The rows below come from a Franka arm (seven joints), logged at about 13 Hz.
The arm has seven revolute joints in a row. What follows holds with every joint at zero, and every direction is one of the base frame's. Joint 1 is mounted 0.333 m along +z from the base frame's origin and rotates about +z. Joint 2 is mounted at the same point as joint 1 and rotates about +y. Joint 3 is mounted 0.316 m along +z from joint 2 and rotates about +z. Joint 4 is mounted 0.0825 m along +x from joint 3 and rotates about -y. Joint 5 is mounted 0.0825 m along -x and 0.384 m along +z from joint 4 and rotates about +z. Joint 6 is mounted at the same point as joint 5 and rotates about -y. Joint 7 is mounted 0.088 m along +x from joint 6 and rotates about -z. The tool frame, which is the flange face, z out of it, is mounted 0.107 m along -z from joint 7; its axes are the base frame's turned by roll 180, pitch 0 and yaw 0 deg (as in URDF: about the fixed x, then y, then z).
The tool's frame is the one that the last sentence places.
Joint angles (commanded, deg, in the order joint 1, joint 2, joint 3, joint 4, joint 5, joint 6, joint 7), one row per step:
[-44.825 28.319 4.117 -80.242 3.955 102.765 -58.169]
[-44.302 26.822 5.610 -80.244 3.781 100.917 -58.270]
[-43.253 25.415 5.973 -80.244 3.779 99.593 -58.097]
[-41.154 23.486 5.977 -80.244 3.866 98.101 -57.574]
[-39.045 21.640 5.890 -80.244 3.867 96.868 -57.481]
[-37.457 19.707 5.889 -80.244 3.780 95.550 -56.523]
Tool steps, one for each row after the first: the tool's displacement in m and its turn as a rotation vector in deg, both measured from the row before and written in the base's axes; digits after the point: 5 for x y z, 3 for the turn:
[0.00903 0.02026 0.01604 0.533 -0.081 2.190]
[0.00617 0.01620 0.01507 -0.022 -0.086 1.347]
[0.00958 0.02473 0.02064 -0.327 -0.230 1.724]
[0.00804 0.02406 0.01971 -0.504 -0.380 2.066]
[0.00341 0.02025 0.02034 -0.558 -0.254 0.787]

